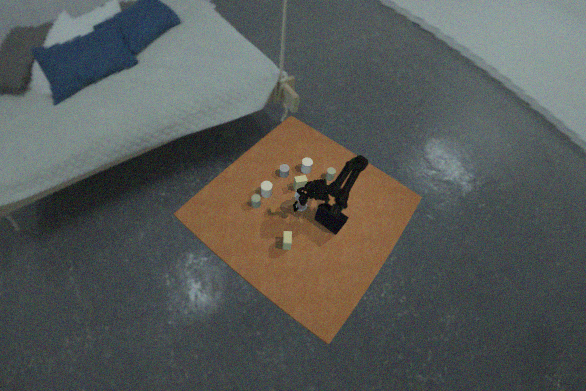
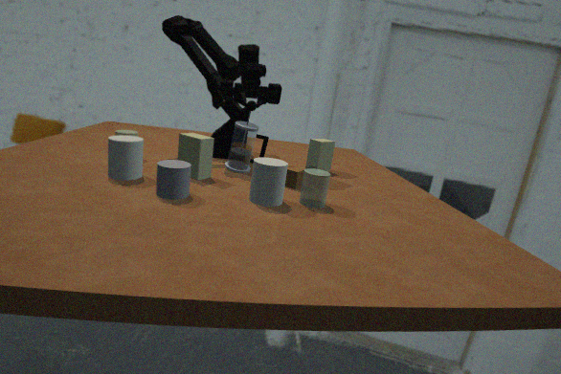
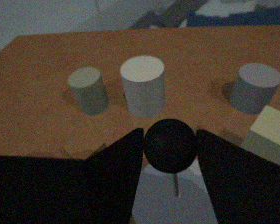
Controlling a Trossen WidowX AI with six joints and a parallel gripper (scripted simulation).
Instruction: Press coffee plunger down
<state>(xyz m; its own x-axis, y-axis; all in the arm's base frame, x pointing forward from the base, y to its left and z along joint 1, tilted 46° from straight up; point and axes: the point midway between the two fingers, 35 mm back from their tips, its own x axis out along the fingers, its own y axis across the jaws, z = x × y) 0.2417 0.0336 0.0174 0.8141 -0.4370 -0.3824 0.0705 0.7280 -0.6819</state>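
Right now the coffee press is 10 cm below my gripper tip, 2 cm behind it and 1 cm to the left of it.
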